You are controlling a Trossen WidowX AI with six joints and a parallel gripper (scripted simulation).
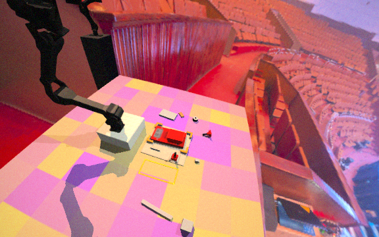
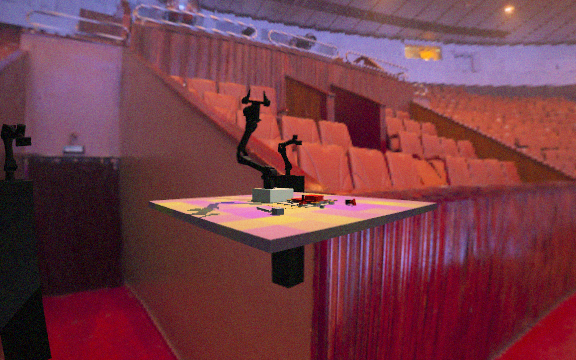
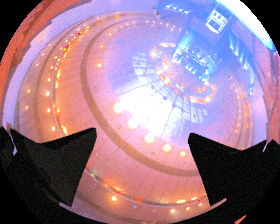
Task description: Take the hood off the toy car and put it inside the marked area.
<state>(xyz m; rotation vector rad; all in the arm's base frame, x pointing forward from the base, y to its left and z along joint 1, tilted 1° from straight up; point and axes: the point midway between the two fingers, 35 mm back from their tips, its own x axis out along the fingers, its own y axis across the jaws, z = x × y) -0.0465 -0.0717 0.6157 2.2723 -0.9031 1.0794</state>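
My gripper tip is 68 cm above the red hood, 36 cm short of it and 13 cm to the right of it.
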